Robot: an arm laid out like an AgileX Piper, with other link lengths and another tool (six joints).
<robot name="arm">
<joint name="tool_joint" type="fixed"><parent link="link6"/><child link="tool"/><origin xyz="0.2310 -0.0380 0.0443" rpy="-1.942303 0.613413 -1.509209"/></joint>
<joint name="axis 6" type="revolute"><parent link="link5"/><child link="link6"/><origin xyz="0.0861 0.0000 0.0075" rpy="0.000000 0.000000 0.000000"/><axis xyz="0.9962 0 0.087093"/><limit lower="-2.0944" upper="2.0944"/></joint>
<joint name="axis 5" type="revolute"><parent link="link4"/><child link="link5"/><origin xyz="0.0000 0.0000 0.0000" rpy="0.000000 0.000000 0.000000"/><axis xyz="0 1 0"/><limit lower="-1.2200" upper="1.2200"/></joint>
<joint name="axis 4" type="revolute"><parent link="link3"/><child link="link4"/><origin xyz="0.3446 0.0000 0.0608" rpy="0.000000 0.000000 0.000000"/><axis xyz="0.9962 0 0.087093"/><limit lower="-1.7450" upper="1.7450"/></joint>
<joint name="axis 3" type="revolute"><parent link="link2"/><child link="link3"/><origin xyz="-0.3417 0.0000 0.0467" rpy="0.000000 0.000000 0.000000"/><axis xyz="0 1 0"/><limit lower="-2.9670" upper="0.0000"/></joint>
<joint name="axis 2" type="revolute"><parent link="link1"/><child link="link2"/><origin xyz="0.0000 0.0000 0.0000" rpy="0.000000 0.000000 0.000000"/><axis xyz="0 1 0"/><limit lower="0.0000" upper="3.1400"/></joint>
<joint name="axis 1" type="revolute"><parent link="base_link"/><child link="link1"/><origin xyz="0.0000 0.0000 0.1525" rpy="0.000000 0.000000 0.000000"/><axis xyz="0 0 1"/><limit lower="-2.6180" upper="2.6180"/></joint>
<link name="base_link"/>
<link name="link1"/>
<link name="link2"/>
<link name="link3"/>
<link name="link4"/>
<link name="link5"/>
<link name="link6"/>
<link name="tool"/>
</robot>
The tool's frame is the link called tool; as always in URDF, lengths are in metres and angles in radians.
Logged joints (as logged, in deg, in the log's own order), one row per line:
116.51, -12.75, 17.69, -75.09, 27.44, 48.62
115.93, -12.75, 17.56, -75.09, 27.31, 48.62
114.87, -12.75, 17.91, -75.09, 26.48, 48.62
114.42, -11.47, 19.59, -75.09, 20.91, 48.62
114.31, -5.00, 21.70, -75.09, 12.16, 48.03
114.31, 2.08, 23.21, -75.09, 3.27, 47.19
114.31, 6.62, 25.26, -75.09, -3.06, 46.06
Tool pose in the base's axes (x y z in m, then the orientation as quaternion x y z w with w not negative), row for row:
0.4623, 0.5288, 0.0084, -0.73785, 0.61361, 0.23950, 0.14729
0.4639, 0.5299, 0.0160, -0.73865, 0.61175, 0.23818, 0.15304
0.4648, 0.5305, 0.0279, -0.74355, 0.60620, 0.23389, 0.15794
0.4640, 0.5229, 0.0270, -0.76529, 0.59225, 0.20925, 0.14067
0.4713, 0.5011, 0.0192, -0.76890, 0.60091, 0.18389, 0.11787
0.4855, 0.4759, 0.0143, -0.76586, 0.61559, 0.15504, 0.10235
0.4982, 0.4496, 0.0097, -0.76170, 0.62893, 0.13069, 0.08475
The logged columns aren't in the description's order. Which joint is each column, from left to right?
Columns, left to right: axis 2, axis 6, axis 5, axis 3, axis 4, axis 1.
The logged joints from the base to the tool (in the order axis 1, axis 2, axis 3, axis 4, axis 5, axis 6), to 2 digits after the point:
48.62, 116.51, -75.09, 27.44, 17.69, -12.75
48.62, 115.93, -75.09, 27.31, 17.56, -12.75
48.62, 114.87, -75.09, 26.48, 17.91, -12.75
48.62, 114.42, -75.09, 20.91, 19.59, -11.47
48.03, 114.31, -75.09, 12.16, 21.70, -5.00
47.19, 114.31, -75.09, 3.27, 23.21, 2.08
46.06, 114.31, -75.09, -3.06, 25.26, 6.62

